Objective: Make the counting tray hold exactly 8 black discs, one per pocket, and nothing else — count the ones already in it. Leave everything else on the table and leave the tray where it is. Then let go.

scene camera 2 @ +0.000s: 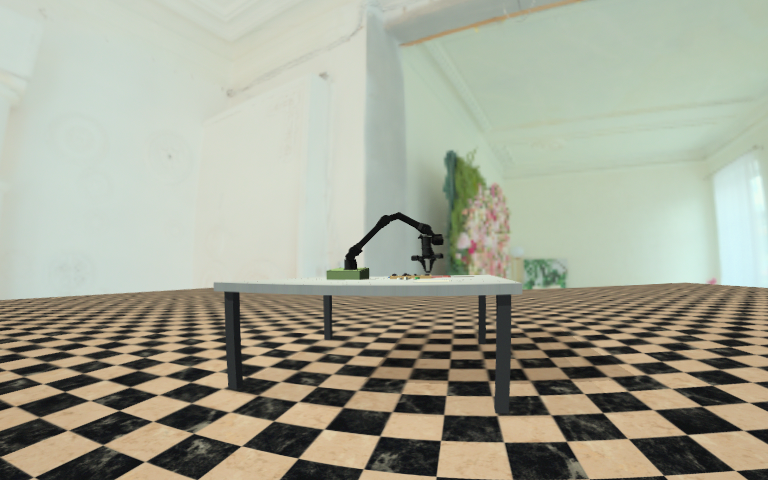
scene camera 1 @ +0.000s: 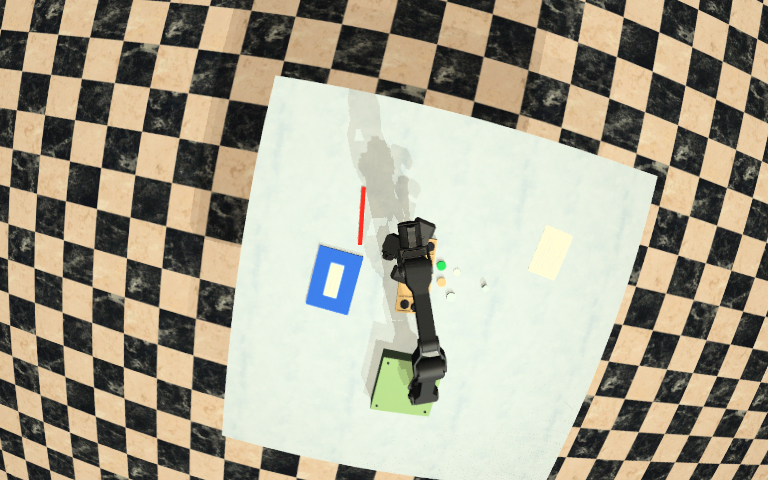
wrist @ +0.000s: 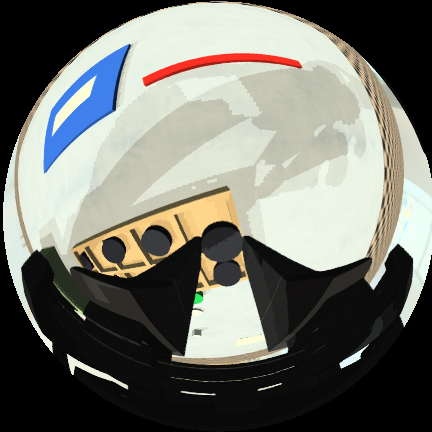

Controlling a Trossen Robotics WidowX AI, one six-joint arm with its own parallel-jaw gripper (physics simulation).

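The tan counting tray (scene camera 1: 405, 289) (wrist: 215, 200) lies under my gripper, its middle hidden by the arm in the overhead view. My gripper (scene camera 2: 427, 272) (wrist: 221, 241) points down, low over the tray's far end, shut on a black disc (wrist: 221, 235). In the wrist view this disc overlaps the end pocket nearest the red bar. Another black disc (wrist: 227, 273) sits in the end pocket beside it. More black discs (wrist: 156, 240) (wrist: 114, 249) lie in separate pockets further along; one (scene camera 1: 404, 303) shows at the tray's near end. The fingers hide several pockets, so I cannot count all discs.
A green disc (scene camera 1: 441, 265) (wrist: 198, 298), an orange disc (scene camera 1: 441, 281), small white pieces (scene camera 1: 457, 271) (scene camera 1: 450, 294) and a grey piece (scene camera 1: 483, 284) lie right of the tray. A red bar (scene camera 1: 361, 215) (wrist: 222, 59) and blue panel (scene camera 1: 317, 277) (wrist: 107, 82) lie left; a cream card (scene camera 1: 550, 252) lies far right.
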